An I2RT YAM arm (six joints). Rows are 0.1 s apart.
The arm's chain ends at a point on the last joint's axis. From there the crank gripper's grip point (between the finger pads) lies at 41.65 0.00 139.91 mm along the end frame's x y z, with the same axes.
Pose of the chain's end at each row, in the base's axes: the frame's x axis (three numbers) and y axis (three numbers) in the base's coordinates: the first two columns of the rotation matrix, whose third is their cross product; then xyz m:
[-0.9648 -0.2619 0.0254 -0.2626 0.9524 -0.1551 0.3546 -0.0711 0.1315]
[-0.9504 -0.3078 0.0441 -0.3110 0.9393 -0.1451 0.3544 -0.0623 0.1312]
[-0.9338 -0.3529 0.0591 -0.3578 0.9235 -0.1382 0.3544 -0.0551 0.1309]
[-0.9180 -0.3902 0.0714 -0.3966 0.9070 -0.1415 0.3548 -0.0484 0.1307]
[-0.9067 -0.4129 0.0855 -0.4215 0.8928 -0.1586 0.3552 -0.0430 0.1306]
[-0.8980 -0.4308 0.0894 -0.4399 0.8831 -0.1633 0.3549 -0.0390 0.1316]
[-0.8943 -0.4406 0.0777 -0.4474 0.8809 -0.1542 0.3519 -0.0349 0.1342]
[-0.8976 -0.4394 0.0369 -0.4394 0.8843 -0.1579 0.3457 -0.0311 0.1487]
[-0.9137 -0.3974 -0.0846 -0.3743 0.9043 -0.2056 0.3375 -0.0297 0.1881]
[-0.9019 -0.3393 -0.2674 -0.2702 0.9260 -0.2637 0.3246 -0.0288 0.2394]
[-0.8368 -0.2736 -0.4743 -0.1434 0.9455 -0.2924 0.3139 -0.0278 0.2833]
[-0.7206 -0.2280 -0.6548 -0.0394 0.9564 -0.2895 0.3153 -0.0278 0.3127]
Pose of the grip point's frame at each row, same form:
[-0.9648 -0.2619 0.0254 -0.2626 0.9524 -0.1551 0.3167 -0.1039 -0.0056]
[-0.9504 -0.3078 0.0441 -0.3110 0.9393 -0.1451 0.3153 -0.0963 -0.0053]
[-0.9338 -0.3529 0.0591 -0.3578 0.9235 -0.1382 0.3147 -0.0908 -0.0050]
[-0.9180 -0.3902 0.0714 -0.3966 0.9070 -0.1415 0.3152 -0.0868 -0.0045]
[-0.9067 -0.4129 0.0855 -0.4215 0.8928 -0.1586 0.3159 -0.0854 -0.0034]
[-0.8980 -0.4308 0.0894 -0.4399 0.8831 -0.1633 0.3163 -0.0830 -0.0021]
[-0.8943 -0.4406 0.0777 -0.4474 0.8809 -0.1542 0.3146 -0.0774 -0.0004]
[-0.8976 -0.4394 0.0369 -0.4394 0.8843 -0.1579 0.3135 -0.0715 0.0122]
[-0.9137 -0.3974 -0.0846 -0.3743 0.9043 -0.2056 0.3216 -0.0681 0.0482]
[-0.9019 -0.3393 -0.2674 -0.2702 0.9260 -0.2637 0.3342 -0.0661 0.0986]
[-0.8368 -0.2736 -0.4743 -0.1434 0.9455 -0.2924 0.3530 -0.0639 0.1474]
[-0.7206 -0.2280 -0.6548 -0.0394 0.9564 -0.2895 0.3821 -0.0629 0.1877]

